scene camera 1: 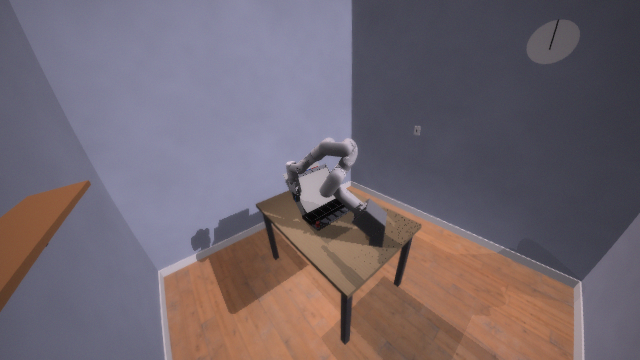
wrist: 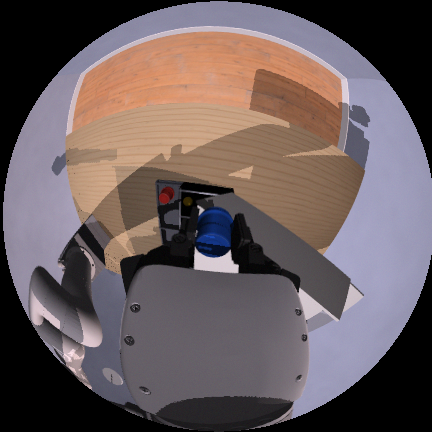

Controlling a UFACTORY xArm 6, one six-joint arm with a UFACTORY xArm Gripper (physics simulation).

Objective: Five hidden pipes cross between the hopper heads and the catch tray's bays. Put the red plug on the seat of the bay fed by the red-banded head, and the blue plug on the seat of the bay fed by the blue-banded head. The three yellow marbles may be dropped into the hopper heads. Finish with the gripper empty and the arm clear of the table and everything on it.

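Places are measured from the arm's base along level axes (x ahead, y left, z up), in metres.
Pixels of known places: gripper, fingertip midpoint: (scene camera 1: pixel 296 200) (wrist: pixel 214 221); arm's base at its link origin: (scene camera 1: pixel 360 209) (wrist: pixel 79 263).
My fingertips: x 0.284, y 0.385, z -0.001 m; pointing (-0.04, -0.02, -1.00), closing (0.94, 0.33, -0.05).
For each thing: its middle in the pictures, then the offset to it from my fingertips. "spot": a spot on its surface instead. Level surfaces: height alone.
- blue plug at the middle of its body: (wrist: pixel 213 231) dx +0.001, dy -0.003, dz +0.014 m
- pale sloped board at the middle of its body: (wrist: pixel 230 283) (scene camera 1: pixel 317 193) dx +0.158, dy -0.202, dz -0.069 m
- red plug at the middle of its body: (wrist: pixel 165 194) (scene camera 1: pixel 317 224) dx -0.083, dy -0.129, dz -0.204 m
- catch tray at a spot on its surface: (wrist: pixel 161 222) spot: dx -0.067, dy -0.241, dz -0.223 m
- yellow marble at the middle of its body: (wrist: pixel 187 200) dx -0.025, dy -0.119, dz -0.210 m
- red-banded head at a spot on its surface: (scene camera 1: pixel 314 168) spot: dx +0.284, dy -0.225, dz +0.110 m
- wooden table at its surface level: dz -0.229 m
- board's grey side at a spot on its surface: (wrist: pixel 305 260) spot: dx +0.152, dy +0.009, dz +0.006 m
My gripper (scene camera 1: pixel 296 196) (wrist: pixel 214 221) is shut on the blue plug (wrist: pixel 215 235) and holds it up beside the left side of the pale sloped board (scene camera 1: pixel 314 192) in the scene view. The red plug (scene camera 1: pixel 317 224) (wrist: pixel 166 195) stands upright on the end seat of the catch tray (scene camera 1: pixel 327 213) (wrist: pixel 161 222). A yellow marble (wrist: pixel 188 201) lies in the dark bay beside the red plug. The red-banded head (scene camera 1: pixel 314 168) shows small at the board's top, partly behind the arm. The other bays are partly hidden by the fingers in the wrist view.
A grey upright panel (scene camera 1: pixel 376 212) stands near the arm's base on the wooden table (scene camera 1: pixel 345 260) (wrist: pixel 200 125). In the wrist view, the board's grey side (wrist: pixel 305 260) slopes close to the right finger. The arm reaches over the board. An orange shelf (scene camera 1: pixel 35 215) is far left.
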